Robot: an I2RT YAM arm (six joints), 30 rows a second.
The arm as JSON. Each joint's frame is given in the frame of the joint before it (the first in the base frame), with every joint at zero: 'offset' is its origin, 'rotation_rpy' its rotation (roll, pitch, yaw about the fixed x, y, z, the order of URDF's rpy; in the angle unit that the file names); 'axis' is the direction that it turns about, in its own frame. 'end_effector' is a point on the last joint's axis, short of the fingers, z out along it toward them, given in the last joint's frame.
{
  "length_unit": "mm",
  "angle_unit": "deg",
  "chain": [
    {
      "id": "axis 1",
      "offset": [
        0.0,
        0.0,
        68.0
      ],
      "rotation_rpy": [
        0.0,
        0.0,
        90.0
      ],
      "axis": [
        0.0,
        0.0,
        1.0
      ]
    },
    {
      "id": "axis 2",
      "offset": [
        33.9,
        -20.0,
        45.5
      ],
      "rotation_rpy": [
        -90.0,
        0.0,
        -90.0
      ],
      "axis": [
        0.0,
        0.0,
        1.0
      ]
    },
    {
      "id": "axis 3",
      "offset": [
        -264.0,
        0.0,
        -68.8
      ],
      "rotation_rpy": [
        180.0,
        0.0,
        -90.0
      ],
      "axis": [
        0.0,
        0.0,
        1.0
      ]
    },
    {
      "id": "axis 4",
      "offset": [
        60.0,
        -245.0,
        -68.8
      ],
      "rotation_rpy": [
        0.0,
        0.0,
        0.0
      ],
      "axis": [
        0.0,
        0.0,
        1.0
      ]
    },
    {
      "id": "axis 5",
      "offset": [
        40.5,
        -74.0,
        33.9
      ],
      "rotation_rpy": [
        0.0,
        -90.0,
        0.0
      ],
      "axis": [
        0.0,
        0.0,
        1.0
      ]
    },
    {
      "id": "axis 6",
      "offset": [
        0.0,
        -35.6,
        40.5
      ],
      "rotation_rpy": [
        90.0,
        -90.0,
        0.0
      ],
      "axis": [
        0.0,
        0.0,
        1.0
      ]
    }
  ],
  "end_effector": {
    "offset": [
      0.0,
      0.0,
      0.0
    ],
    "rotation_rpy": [
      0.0,
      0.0,
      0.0
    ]
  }
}
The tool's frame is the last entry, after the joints.
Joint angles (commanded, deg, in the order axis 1, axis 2, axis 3, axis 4, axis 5, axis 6), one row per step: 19.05, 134.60, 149.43, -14.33, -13.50, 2.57; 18.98, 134.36, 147.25, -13.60, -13.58, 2.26; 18.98, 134.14, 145.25, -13.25, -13.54, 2.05; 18.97, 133.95, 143.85, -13.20, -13.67, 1.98; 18.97, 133.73, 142.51, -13.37, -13.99, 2.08; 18.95, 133.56, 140.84, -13.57, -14.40, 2.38; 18.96, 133.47, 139.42, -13.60, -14.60, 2.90; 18.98, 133.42, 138.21, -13.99, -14.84, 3.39; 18.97, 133.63, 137.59, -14.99, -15.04, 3.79; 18.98, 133.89, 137.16, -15.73, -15.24, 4.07; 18.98, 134.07, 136.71, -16.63, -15.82, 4.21; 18.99, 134.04, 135.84, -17.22, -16.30, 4.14; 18.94, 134.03, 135.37, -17.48, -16.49, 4.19; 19.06, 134.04, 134.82, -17.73, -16.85, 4.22; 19.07, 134.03, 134.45, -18.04, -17.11, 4.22; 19.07, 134.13, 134.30, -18.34, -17.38, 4.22; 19.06, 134.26, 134.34, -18.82, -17.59, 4.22; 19.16, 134.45, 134.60, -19.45, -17.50, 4.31
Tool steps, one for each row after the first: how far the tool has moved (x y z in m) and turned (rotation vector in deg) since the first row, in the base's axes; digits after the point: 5 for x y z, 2 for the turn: 0.00319, 0.00046, -0.00909, -0.66, 0.98, 0.01; 0.00567, 0.00129, -0.01815, -1.30, 2.22, -0.02; 0.00704, 0.00174, -0.02459, -1.73, 3.28, 0.10; 0.00791, 0.00224, -0.03086, -2.05, 4.55, 0.43; 0.00933, 0.00279, -0.03965, -2.33, 6.33, 0.81; 0.01058, 0.00345, -0.04740, -2.31, 7.91, 0.99; 0.01145, 0.00410, -0.05496, -2.38, 9.65, 1.21; 0.01258, 0.00451, -0.06251, -2.60, 11.61, 1.35; 0.01363, 0.00510, -0.06887, -2.80, 13.13, 1.51; 0.01412, 0.00564, -0.07490, -3.10, 14.69, 2.05; 0.01414, 0.00605, -0.08095, -3.55, 16.04, 2.53; 0.01436, 0.00574, -0.08417, -3.69, 16.76, 2.65; 0.01405, 0.00708, -0.08803, -3.89, 17.57, 3.11; 0.01391, 0.00730, -0.09073, -4.05, 18.22, 3.37; 0.01408, 0.00752, -0.09309, -4.18, 18.77, 3.63; 0.01421, 0.00760, -0.09490, -4.32, 19.32, 3.81; 0.01411, 0.00853, -0.09621, -4.44, 19.90, 3.80
